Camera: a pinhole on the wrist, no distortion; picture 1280 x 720 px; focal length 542.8 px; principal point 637.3 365.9 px. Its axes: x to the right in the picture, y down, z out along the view. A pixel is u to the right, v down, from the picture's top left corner.
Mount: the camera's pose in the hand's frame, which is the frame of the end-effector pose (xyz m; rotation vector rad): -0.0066 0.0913 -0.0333 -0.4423 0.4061 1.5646
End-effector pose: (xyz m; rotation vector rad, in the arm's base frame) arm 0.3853 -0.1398 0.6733 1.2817 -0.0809 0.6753
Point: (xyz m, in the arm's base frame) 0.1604 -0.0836 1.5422
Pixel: 1195.7 123.0
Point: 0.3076 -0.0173 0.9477
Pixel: outside the picture
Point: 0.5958 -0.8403 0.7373
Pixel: 43.1 458.4
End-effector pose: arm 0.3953 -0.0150 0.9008 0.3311 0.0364 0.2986
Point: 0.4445 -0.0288 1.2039
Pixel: 263.2 251.6
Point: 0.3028 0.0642 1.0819
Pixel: 546.3 518.1
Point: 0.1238 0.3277 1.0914
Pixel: 1199.2 646.9
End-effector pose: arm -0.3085 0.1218 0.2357 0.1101 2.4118 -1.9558
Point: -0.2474 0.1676 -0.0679
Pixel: 1202.8 441.2
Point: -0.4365 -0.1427 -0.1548
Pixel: 633.1 156.6
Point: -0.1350 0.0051 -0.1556
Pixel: 841.4 569.8
